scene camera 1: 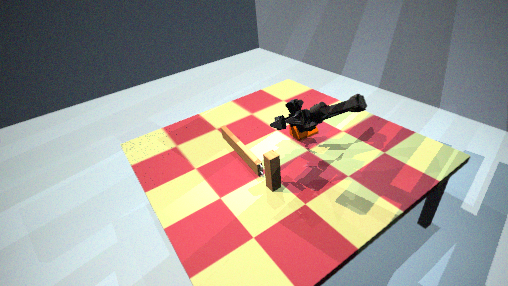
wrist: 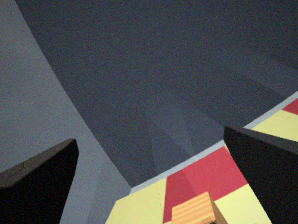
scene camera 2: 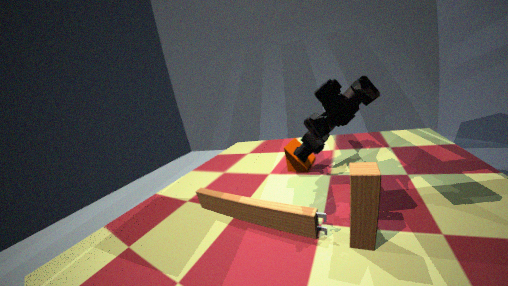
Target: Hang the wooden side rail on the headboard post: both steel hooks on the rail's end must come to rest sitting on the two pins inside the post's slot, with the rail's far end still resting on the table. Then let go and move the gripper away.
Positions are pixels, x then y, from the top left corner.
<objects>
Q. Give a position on a wooden headboard post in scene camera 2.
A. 365,178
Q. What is the gripper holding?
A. Nothing.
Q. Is the gripper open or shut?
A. Open.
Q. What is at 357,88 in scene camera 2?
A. The gripper.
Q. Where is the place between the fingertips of the gripper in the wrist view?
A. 152,139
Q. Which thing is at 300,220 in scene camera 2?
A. A wooden side rail.
</objects>
